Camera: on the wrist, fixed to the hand. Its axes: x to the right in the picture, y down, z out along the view.
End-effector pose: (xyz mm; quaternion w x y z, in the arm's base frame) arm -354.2 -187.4 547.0 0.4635 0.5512 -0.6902 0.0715
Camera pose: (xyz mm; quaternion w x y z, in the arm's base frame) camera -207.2 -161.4 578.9 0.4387 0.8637 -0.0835 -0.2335
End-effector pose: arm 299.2 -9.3 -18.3 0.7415 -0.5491 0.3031 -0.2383
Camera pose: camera 221.8 -122.1 49.4 0.3427 -0.5934 -0.1038 -0.7209
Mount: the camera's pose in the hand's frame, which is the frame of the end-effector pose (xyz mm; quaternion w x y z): 10.3 -98.5 -116.2 0.7203 -0.0086 0.0736 -0.6897
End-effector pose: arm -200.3 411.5 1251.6 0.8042 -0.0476 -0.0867 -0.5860
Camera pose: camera -281.2 350.8 1137.2 0.1811 0.0617 -0.0311 -0.9810
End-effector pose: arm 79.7 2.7 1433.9 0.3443 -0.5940 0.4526 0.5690
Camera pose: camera 213.0 -71.4 1426.7 0.6020 -0.7849 -0.0632 0.1326
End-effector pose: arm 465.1 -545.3 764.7 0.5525 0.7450 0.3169 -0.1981
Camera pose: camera 398.1 -413.9 725.5 0.2444 0.3279 0.7845 -0.4662
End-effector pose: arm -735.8 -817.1 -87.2 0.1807 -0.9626 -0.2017 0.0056
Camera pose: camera -754.7 -769.2 56.5 0.1406 -0.5562 -0.7959 -0.1932
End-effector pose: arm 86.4 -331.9 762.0 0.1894 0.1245 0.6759 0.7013
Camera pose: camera 36.7 -430.7 656.7 0.5714 -0.4297 0.5806 0.3895
